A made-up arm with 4 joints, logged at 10 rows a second.
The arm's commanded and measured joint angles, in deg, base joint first. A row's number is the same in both.
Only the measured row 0 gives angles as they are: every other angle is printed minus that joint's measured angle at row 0.
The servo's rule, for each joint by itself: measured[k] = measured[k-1] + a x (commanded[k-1-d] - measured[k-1]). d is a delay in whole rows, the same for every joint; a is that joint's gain. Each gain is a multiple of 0.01, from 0.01 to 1. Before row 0 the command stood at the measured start. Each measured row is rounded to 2 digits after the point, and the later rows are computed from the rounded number. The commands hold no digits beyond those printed.
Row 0, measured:
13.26 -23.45 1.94 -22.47
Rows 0 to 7, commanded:
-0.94 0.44 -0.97 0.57
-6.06 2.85 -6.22 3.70
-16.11 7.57 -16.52 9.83
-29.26 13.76 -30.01 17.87
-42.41 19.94 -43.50 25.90
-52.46 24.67 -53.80 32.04
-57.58 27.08 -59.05 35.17
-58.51 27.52 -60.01 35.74
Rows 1 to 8, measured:
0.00 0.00 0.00 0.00
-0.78 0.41 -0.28 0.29
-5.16 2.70 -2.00 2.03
-14.25 7.28 -6.21 6.01
-26.71 13.37 -13.11 12.06
-39.74 19.55 -21.92 19.12
-50.30 24.36 -31.17 25.71
-56.34 26.92 -39.26 30.53
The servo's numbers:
d 1
a 0.83 0.94 0.29 0.51

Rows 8 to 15, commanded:
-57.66 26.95 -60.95 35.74
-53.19 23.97 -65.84 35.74
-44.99 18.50 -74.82 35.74
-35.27 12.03 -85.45 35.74
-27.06 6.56 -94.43 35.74
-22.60 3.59 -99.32 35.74
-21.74 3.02 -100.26 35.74
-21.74 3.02 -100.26 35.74
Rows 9 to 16, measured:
-58.14 27.48 -45.28 33.19
-57.74 26.98 -49.82 34.49
-53.96 24.15 -54.47 35.13
-46.51 18.84 -60.37 35.44
-37.18 12.44 -67.64 35.59
-28.78 6.91 -75.41 35.67
-23.65 3.79 -82.34 35.71
-22.06 3.07 -87.54 35.73

